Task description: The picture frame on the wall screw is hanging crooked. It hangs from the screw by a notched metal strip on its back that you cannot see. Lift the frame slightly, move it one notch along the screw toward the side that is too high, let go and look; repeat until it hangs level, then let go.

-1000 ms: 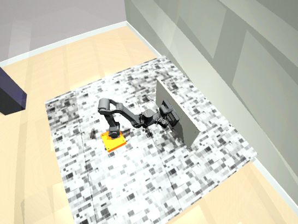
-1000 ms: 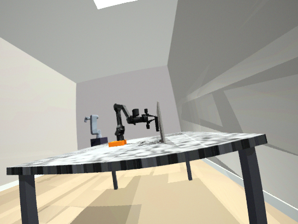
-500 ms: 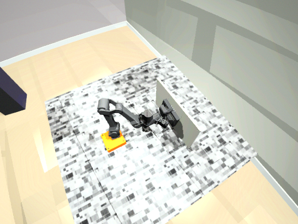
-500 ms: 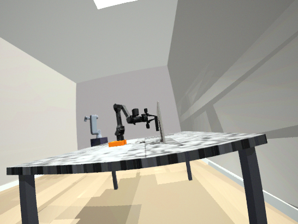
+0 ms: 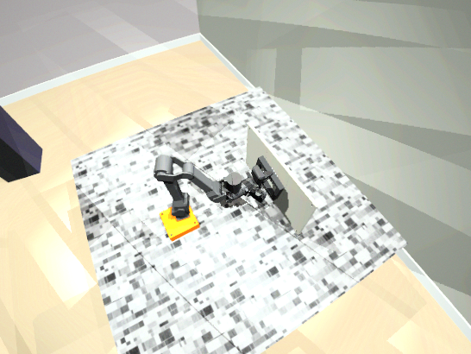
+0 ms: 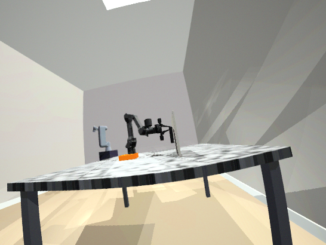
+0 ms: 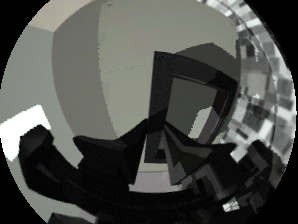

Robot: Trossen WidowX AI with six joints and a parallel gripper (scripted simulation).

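Right now the picture frame is 10 mm to the left of my gripper tip and 50 mm below it. Round my gripper tip: wall panel (20 mm ahead, 70 mm below).
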